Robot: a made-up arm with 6 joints.
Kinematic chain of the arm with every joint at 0, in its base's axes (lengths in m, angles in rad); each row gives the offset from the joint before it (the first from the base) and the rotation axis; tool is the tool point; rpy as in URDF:
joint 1: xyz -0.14 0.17 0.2 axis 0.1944 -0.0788 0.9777
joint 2: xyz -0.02 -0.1 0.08 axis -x
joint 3: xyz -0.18 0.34 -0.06 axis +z
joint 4: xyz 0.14 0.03 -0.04 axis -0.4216 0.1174 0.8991
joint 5: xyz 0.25 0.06 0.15 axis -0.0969 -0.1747 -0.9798
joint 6: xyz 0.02 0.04 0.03 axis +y
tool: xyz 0 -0.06 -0.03 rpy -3.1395 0.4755 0.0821
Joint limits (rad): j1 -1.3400..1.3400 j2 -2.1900..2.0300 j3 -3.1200..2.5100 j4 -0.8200..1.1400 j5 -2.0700..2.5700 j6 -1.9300..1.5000
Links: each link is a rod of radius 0.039 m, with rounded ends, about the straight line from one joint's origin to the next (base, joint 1, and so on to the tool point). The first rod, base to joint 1, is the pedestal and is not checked.
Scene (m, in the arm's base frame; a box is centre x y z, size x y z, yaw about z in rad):
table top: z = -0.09
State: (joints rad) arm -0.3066 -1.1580 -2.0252 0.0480 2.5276 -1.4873
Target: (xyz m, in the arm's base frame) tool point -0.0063 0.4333 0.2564
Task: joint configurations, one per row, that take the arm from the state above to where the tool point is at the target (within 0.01 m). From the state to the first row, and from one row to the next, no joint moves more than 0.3 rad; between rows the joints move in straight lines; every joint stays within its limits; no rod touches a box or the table.
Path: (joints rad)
1: -0.2233 -0.8666 -1.7647 0.3210 2.5382 -1.4809
2: -0.1400 -0.5751 -1.5042 0.5940 2.5488 -1.4745
3: -0.0568 -0.2837 -1.2437 0.8670 2.5594 -1.4681
4: 0.0265 0.0078 -0.9832 1.1400 2.5700 -1.4617

